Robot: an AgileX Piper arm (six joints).
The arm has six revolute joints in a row. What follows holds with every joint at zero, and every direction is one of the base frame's.
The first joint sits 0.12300 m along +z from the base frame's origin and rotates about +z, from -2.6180 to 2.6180 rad.
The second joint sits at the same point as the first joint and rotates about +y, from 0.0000 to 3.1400 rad.
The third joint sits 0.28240 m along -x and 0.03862 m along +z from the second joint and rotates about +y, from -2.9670 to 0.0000 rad.
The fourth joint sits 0.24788 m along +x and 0.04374 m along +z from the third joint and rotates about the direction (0.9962, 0, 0.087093), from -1.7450 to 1.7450 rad.
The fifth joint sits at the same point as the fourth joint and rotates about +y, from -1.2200 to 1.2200 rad.
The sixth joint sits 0.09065 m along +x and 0.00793 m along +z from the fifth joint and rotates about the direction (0.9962, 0, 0.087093), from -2.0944 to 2.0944 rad.
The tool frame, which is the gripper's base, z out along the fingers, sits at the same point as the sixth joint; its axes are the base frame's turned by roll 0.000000, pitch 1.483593 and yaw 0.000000 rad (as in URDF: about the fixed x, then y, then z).
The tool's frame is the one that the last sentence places.
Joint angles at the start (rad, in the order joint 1, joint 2, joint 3, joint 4, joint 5, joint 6):
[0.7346, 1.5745, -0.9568, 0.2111, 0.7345, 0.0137]
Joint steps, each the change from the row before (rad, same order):
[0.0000, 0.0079, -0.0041, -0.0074, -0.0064, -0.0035]
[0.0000, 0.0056, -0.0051, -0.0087, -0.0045, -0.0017]
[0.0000, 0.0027, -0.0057, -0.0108, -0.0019, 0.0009]
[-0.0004, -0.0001, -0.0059, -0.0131, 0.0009, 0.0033]
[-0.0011, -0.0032, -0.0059, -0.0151, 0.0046, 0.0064]
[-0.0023, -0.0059, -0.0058, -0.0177, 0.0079, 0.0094]
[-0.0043, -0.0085, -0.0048, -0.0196, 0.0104, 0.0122]
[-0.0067, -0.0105, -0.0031, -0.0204, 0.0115, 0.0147]
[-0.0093, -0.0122, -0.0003, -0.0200, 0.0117, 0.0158]
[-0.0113, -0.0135, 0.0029, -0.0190, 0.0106, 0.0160]
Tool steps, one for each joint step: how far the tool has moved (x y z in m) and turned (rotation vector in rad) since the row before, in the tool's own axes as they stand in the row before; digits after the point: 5 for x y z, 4 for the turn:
[-0.00163, -0.00050, 0.00167, 0.0055, -0.0027, -0.0085]
[-0.00171, -0.00042, 0.00080, 0.0058, -0.0041, -0.0081]
[-0.00164, -0.00039, -0.00019, 0.0067, -0.0049, -0.0076]
[-0.00148, -0.00054, -0.00111, 0.0079, -0.0052, -0.0069]
[-0.00121, -0.00079, -0.00210, 0.0092, -0.0047, -0.0049]
[-0.00096, -0.00126, -0.00298, 0.0112, -0.0042, -0.0028]
[-0.00057, -0.00201, -0.00367, 0.0132, -0.0037, 0.0006]
[-0.00012, -0.00287, -0.00404, 0.0149, -0.0034, 0.0051]
[0.00054, -0.00378, -0.00408, 0.0159, -0.0025, 0.0093]
[0.00121, -0.00447, -0.00386, 0.0164, -0.0020, 0.0126]

